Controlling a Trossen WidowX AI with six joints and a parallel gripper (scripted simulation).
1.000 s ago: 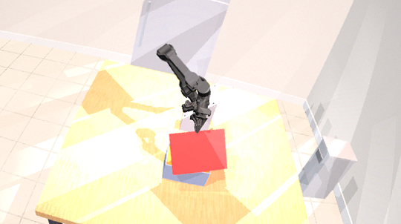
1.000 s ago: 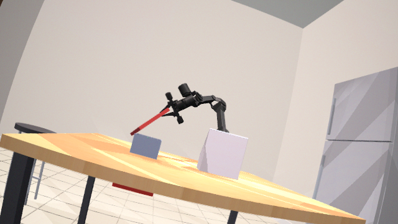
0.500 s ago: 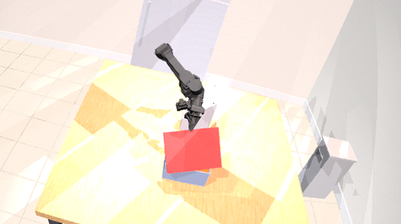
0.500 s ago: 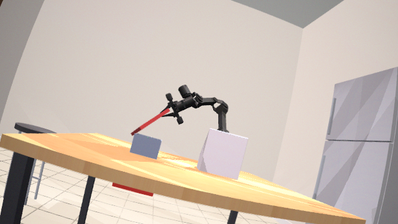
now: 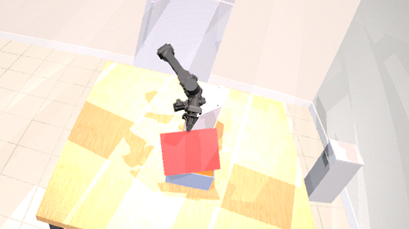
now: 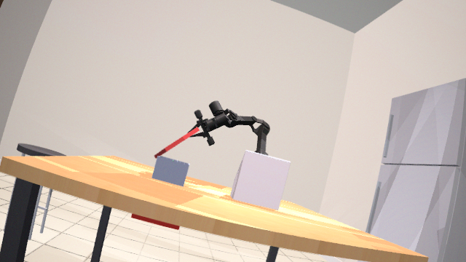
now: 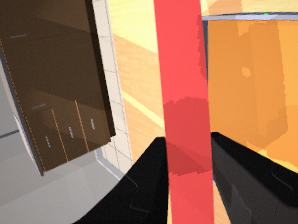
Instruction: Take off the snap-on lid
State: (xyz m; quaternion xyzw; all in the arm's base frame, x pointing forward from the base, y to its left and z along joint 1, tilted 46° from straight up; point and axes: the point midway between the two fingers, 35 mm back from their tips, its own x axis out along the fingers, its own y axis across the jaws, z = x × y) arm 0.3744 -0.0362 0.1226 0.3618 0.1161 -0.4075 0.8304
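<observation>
The lid lies 6 cm ahead of my gripper tip, 2 cm to the left of it and 6 cm below it. From my gripper tip the other things lie so: storage box (4 cm ahead, 5 cm to the left, 19 cm below).
</observation>
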